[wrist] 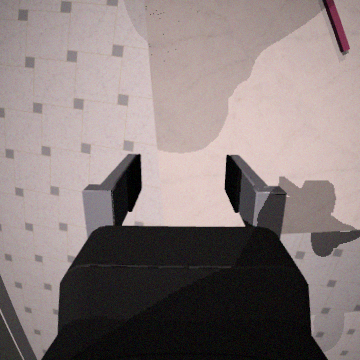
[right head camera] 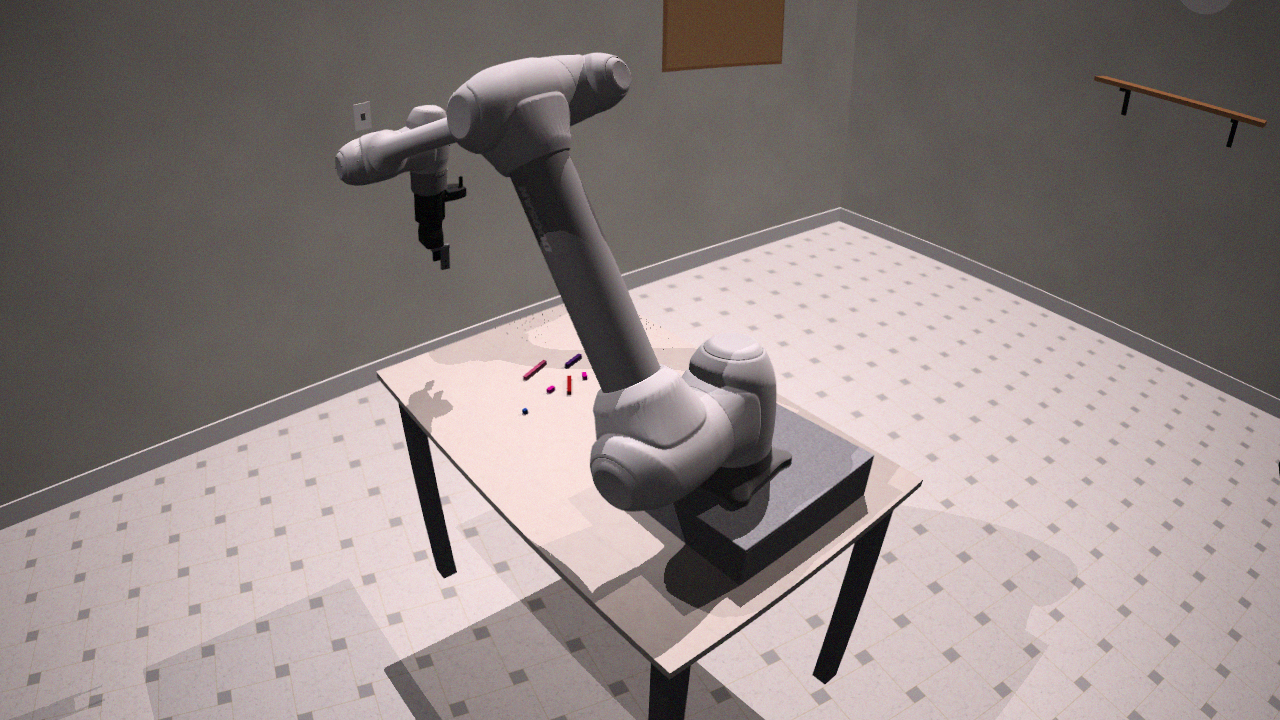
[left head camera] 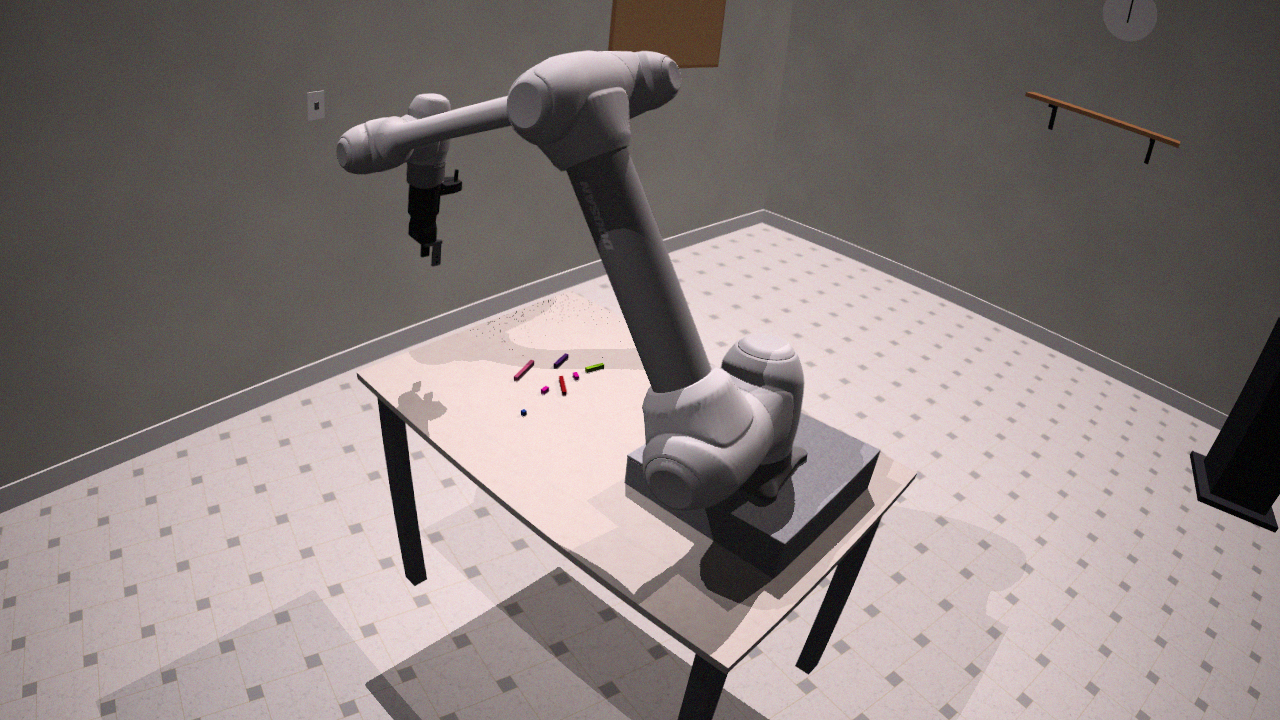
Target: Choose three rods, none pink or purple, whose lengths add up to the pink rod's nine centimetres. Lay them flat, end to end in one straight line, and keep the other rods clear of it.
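Where they show: gripper, fingertip midpoint: (wrist: 182, 171) (right head camera: 441, 264) (left head camera: 430, 260); arm's base, origin of the base link: (right head camera: 730, 466).
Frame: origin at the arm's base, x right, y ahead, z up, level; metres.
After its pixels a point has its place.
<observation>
My gripper (left head camera: 430, 253) @(x -0.023, y 0.869, z 0.178 m) (right head camera: 441, 257) @(x -0.023, y 0.869, z 0.178 m) (wrist: 182, 171) @(x -0.023, y 0.869, z 0.178 m) is open and empty, high above the table's far left corner. The pink rod (left head camera: 523, 369) @(x 0.070, y 0.639, z -0.077 m) (right head camera: 534, 369) @(x 0.071, y 0.638, z -0.078 m) (wrist: 337, 25) @(x 0.067, y 0.641, z -0.077 m) lies flat on the table. A purple rod (left head camera: 561, 360) @(x 0.169, y 0.598, z -0.079 m) (right head camera: 572, 360) @(x 0.165, y 0.597, z -0.077 m) lies to its right. A red rod (left head camera: 563, 385) @(x 0.080, y 0.521, z -0.078 m) (right head camera: 569, 385) @(x 0.078, y 0.520, z -0.077 m) lies between two short magenta rods, one (left head camera: 545, 389) @(x 0.039, y 0.543, z -0.078 m) (right head camera: 550, 389) @(x 0.037, y 0.543, z -0.079 m) on its left and one (left head camera: 575, 375) @(x 0.135, y 0.527, z -0.078 m) (right head camera: 584, 375) @(x 0.135, y 0.525, z -0.077 m) at its upper right. A green rod (left head camera: 594, 367) @(x 0.197, y 0.515, z -0.079 m) lies farthest right in the left head view; it does not show in the right head view. A tiny blue rod (left head camera: 523, 412) @(x -0.067, y 0.522, z -0.080 m) (right head camera: 525, 411) @(x -0.066, y 0.520, z -0.079 m) lies nearest the front. The rods lie apart.
The arm's base stands on a grey block (left head camera: 832, 456) @(x 0.116, y -0.135, z 0.011 m) (right head camera: 823, 447) @(x 0.159, y -0.119, z 0.010 m) at the right of the table (left head camera: 501, 447) @(x -0.189, y 0.481, z -0.088 m) (right head camera: 501, 447) @(x -0.188, y 0.466, z -0.088 m). The upper arm (left head camera: 635, 268) @(x -0.249, y 0.156, z 0.445 m) (right head camera: 586, 268) @(x -0.235, y 0.140, z 0.447 m) leans over the table beside the rods. The arm casts shadows on the table top.
</observation>
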